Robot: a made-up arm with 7 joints.
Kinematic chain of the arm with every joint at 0, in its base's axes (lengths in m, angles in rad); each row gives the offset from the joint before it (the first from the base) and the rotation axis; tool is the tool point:
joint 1: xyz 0 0 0 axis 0 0.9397 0.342
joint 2: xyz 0 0 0 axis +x
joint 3: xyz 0 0 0 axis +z
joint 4: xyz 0.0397 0 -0.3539 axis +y
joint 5: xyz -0.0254 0 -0.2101 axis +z
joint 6: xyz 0 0 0 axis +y
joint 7: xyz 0 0 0 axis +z
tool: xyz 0 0 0
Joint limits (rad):
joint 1: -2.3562..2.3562
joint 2: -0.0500..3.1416
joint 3: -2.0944..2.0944
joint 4: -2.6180..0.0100
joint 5: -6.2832..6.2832
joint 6: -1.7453..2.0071
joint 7: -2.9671..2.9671
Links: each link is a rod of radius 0.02 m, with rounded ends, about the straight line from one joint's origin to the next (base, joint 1, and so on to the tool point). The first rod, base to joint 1, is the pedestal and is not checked.
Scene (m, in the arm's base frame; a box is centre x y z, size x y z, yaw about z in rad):
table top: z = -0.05
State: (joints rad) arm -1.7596 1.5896 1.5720 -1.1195 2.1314 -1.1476 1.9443
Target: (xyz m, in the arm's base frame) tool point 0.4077 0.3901 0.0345
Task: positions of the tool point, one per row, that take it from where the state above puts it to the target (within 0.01 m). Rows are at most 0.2 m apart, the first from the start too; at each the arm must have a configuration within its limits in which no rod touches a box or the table.
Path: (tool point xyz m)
1: 0.1111 0.4966 0.1793
2: 0.2751 0.4643 0.1333
3: 0.4077 0.3901 0.0345

